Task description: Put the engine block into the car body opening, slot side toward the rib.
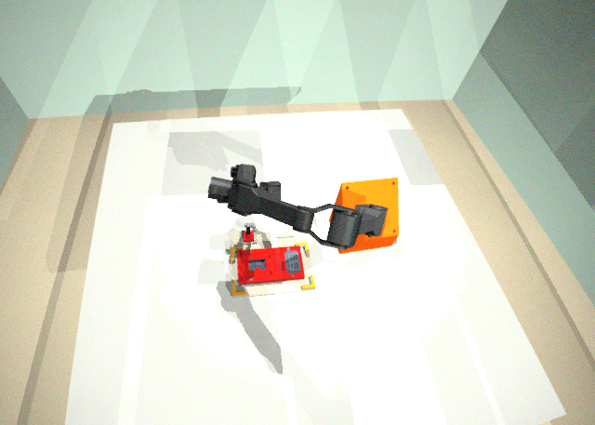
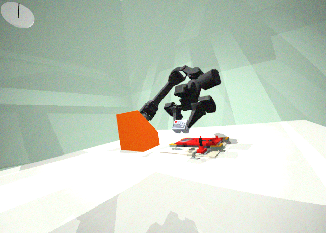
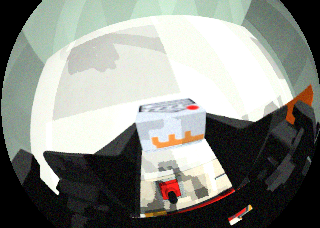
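The black post lies 1 cm ahead of my gripper tip, 10 cm to the left of it and 9 cm below it. Also, from my gripper tip: engine block (right at my gripper tip).
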